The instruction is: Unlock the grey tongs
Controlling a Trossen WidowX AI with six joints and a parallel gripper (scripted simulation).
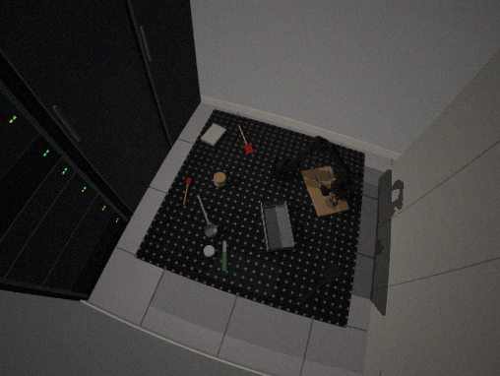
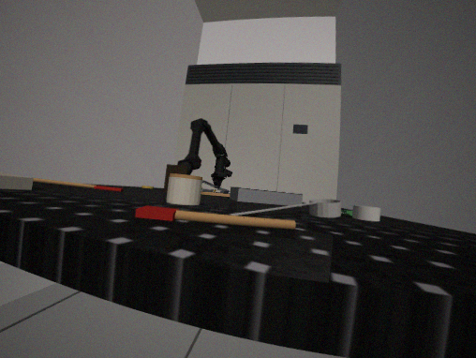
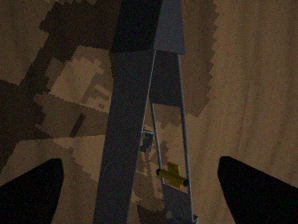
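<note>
Now: the yellow lock piece 20 mm to the right of my gripper tip, 20 mm below it and 10 mm behind it. From my gripper tip the other things lie so: wooden board 50 mm behind, 40 mm below, 30 mm to the right; then yellow disc 410 mm behind, 150 mm to the right, 40 mm below; then grey roasting tin 320 mm ahead, 290 mm to the right, 20 mm below.
</note>
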